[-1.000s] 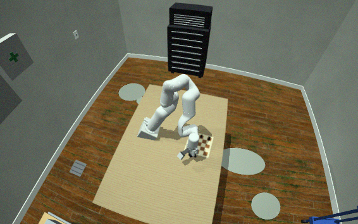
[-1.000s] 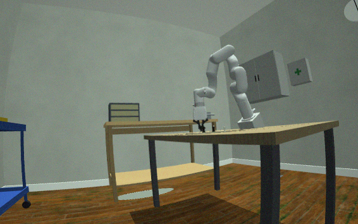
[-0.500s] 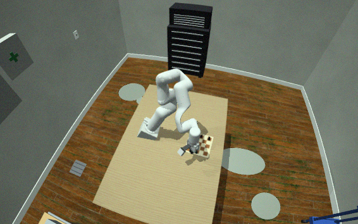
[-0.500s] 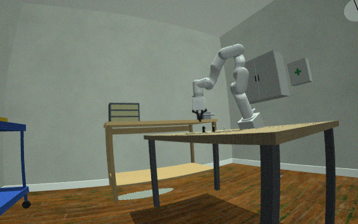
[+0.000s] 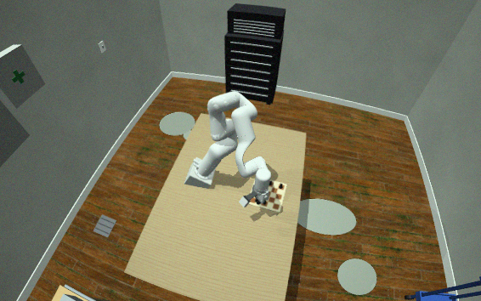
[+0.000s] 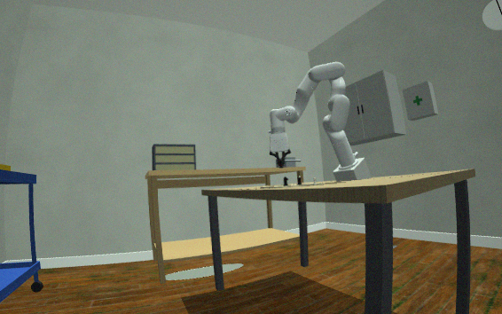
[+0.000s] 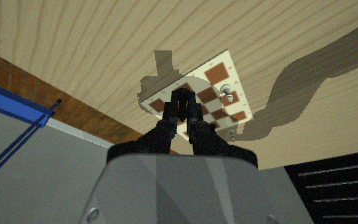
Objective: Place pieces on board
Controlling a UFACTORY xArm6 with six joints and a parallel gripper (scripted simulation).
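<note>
The black chess piece lies 30 mm ahead of my hand, 210 mm to the left of it and 110 mm below it. The rest, counted from my hand: chessboard 30 mm ahead, 130 mm to the left, 130 mm below; white pawn 10 mm behind, 270 mm to the left, 120 mm below.
</note>
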